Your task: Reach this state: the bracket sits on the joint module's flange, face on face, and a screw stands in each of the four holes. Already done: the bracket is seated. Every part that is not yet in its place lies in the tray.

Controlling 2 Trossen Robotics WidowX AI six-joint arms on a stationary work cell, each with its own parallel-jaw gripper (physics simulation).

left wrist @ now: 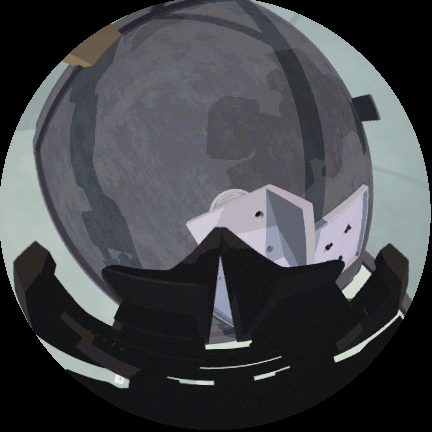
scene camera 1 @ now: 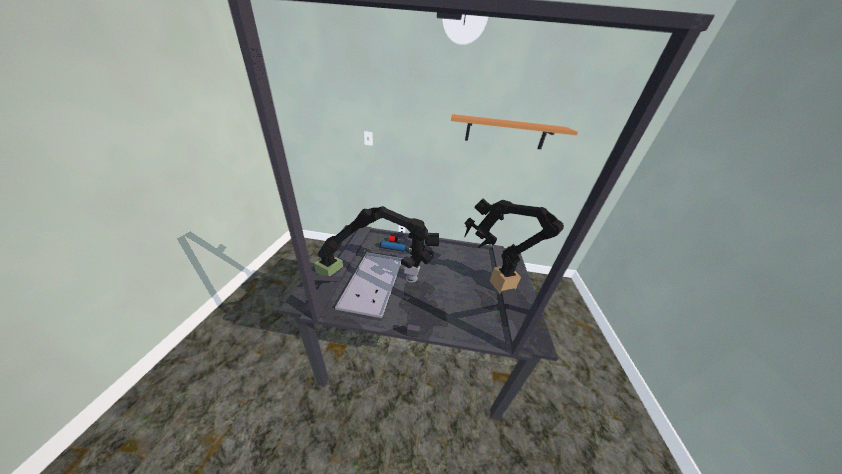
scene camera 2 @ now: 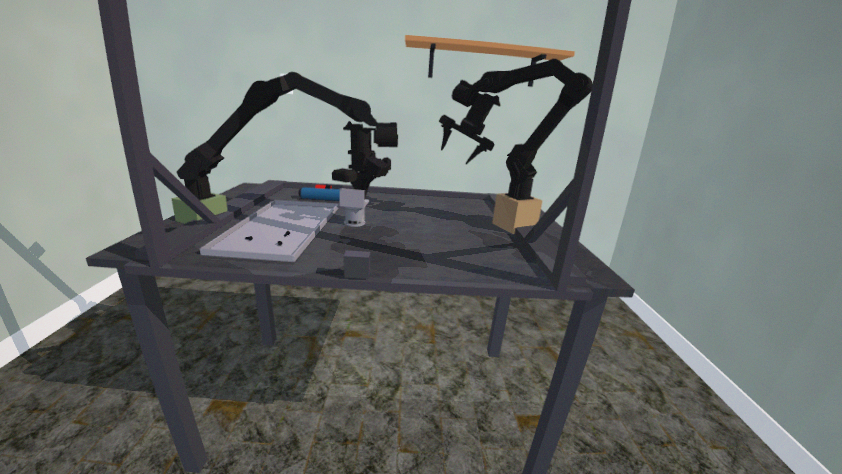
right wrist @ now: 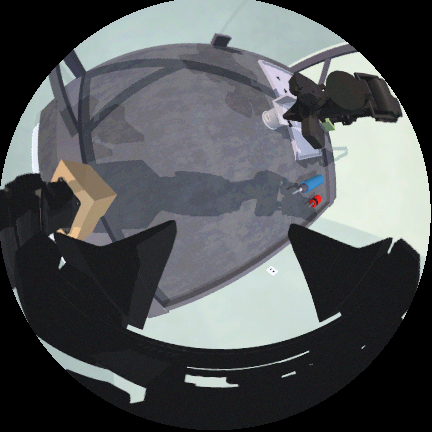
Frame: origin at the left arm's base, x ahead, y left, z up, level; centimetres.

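Seen in the pictures: left gripper, between the fingertips: (left wrist: pixel 219 232) (scene camera 2: pixel 362 200) (right wrist: pixel 283 116); right gripper, between the fingertips: (scene camera 1: pixel 471 242) (scene camera 2: pixel 453 157) (right wrist: pixel 235 227); left arm's base, origin of its link: (scene camera 1: pixel 328 261) (scene camera 2: pixel 198 196) (right wrist: pixel 330 117); right arm's base, origin of its link: (scene camera 1: pixel 507 272) (scene camera 2: pixel 519 197) (right wrist: pixel 62 205).
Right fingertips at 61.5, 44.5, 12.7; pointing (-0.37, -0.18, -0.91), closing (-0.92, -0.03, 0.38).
Note:
Offsets run from my right fingertips to a thing's top centre, as dx, dy, dz. "*": to the spot under its first point.
The pale bracket (scene camera 2: pixel 352 198) (left wrist: pixel 240 215) sits on the white joint module {-21.8, -24.2, -13.0} (scene camera 1: pixel 411 276) (scene camera 2: pixel 354 217) (right wrist: pixel 270 120). Two dark-looking bracket holes show in the left wrist view; I cannot tell whether screws stand in them, and the fingers hide the rest of the plate. Three dark screws lie in the white tray {-37.2, -37.8, -17.8} (scene camera 1: pixel 358 312) (scene camera 2: pixel 247 255): one screw {-37.2, -49.8, -17.9} (scene camera 2: pixel 248 237), a second screw {-28.6, -48.3, -17.8} (scene camera 2: pixel 279 243) and a third screw {-31.1, -42.8, -17.9} (scene camera 2: pixel 286 233). My left gripper (left wrist: pixel 219 231) is shut and empty, pointing down over the bracket. My right gripper (scene camera 1: pixel 474 240) (scene camera 2: pixel 455 155) (right wrist: pixel 235 227) is open and empty, high above the table at the right.
A blue-handled tool {* -44.4, -9.1, -15.8} (scene camera 1: pixel 393 245) (scene camera 2: pixel 319 194) (right wrist: pixel 313 183) and a red one {-48.0, -0.3, -16.0} (scene camera 1: pixel 392 239) (right wrist: pixel 315 201) lie behind the tray. A dark grey block {-3.5, -53.4, -13.7} (scene camera 2: pixel 357 264) (left wrist: pixel 367 107) (right wrist: pixel 221 40) is at the table's front edge. Frame posts rise at the front corners.

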